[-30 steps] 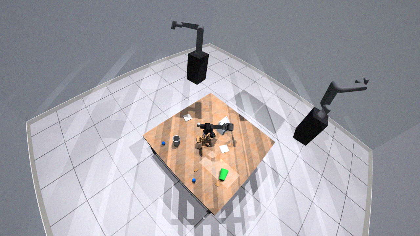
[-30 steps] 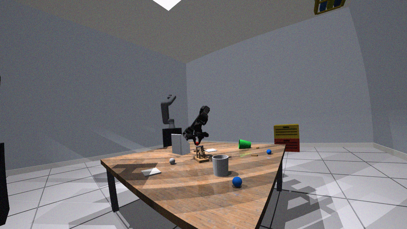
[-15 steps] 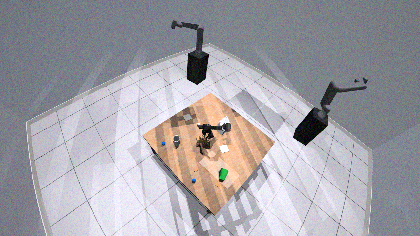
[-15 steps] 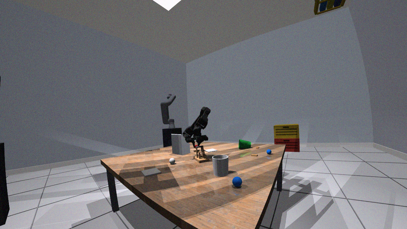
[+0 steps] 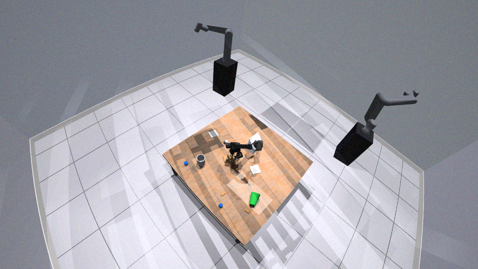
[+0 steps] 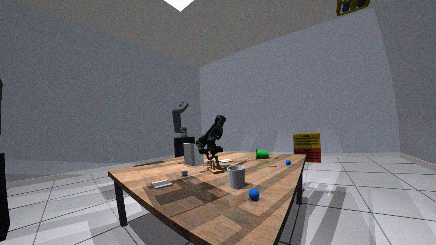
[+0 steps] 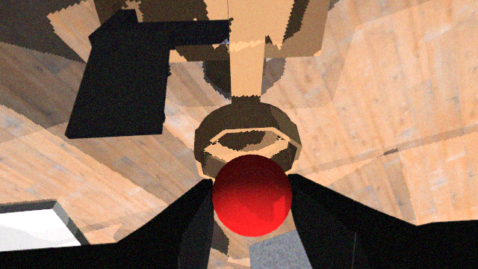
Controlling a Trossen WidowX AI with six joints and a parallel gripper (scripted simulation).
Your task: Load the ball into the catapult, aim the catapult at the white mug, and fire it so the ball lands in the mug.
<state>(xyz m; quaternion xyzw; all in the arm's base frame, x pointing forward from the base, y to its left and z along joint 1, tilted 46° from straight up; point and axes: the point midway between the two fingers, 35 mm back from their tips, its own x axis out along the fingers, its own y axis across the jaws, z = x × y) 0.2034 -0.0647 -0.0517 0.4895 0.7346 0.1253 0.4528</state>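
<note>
My gripper tip is now 1 cm below the red ball. Round my gripper tip: catapult: 6 cm ahead, 3 cm to the right, 2 cm below; whitish-grey mug: 34 cm ahead, 27 cm to the right, 4 cm below; white ball: 24 cm to the right, 6 cm behind, 5 cm below.
</note>
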